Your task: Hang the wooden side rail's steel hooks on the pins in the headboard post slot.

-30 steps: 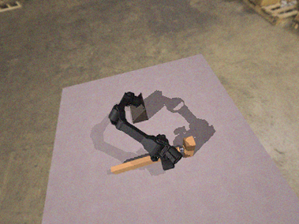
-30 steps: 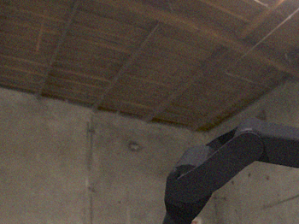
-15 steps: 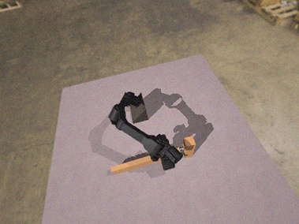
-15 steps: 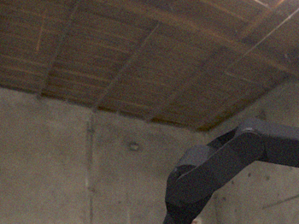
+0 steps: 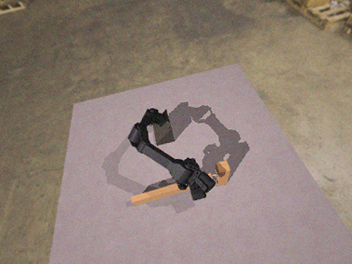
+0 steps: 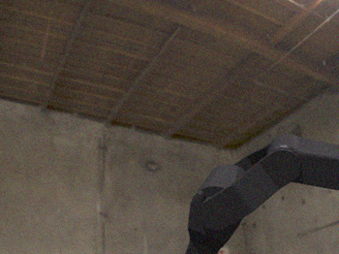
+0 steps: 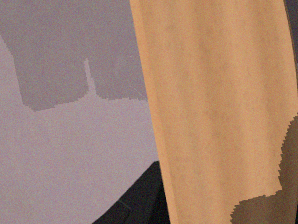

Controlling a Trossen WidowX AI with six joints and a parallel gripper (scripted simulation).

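Right now the headboard post is 13 cm to the left of my gripper tip, 4 cm above it and 1 cm behind it.
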